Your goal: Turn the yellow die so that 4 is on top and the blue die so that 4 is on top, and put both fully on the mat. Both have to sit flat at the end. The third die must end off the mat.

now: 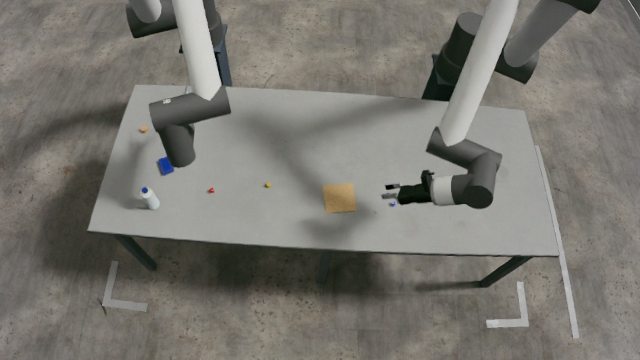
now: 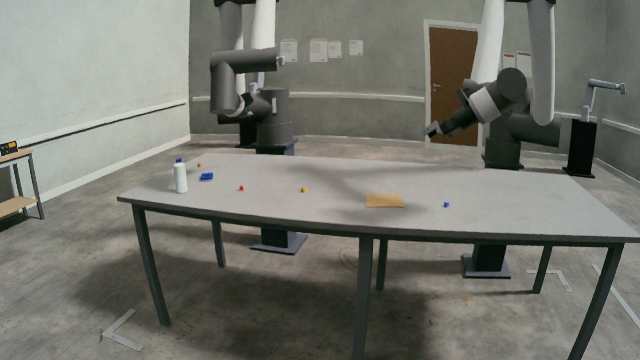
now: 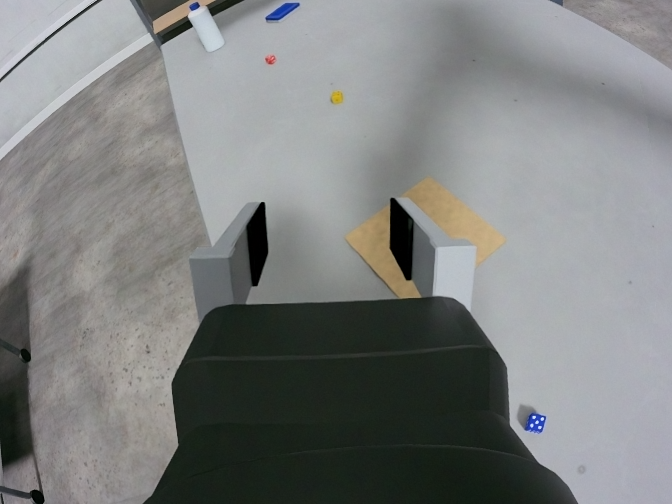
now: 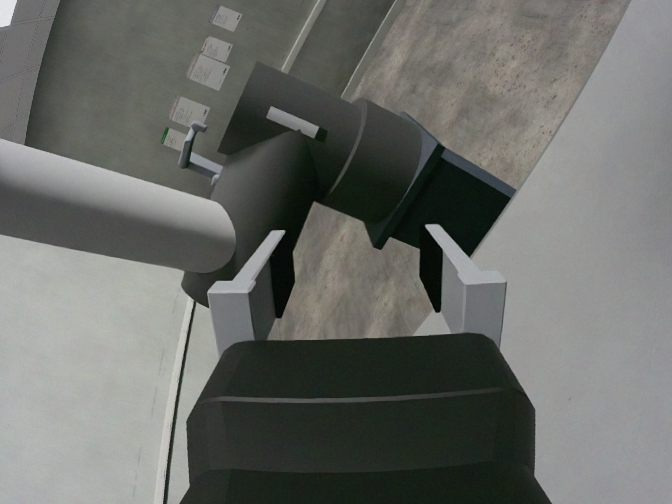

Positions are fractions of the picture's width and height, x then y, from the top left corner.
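Note:
A tan mat appears at (image 1: 0.53, 0.55) and at (image 3: 0.68, 0.44); in image 4 the mat is out of frame. The left gripper is visible at (image 3: 0.49, 0.45), and the right gripper at (image 4: 0.53, 0.50).

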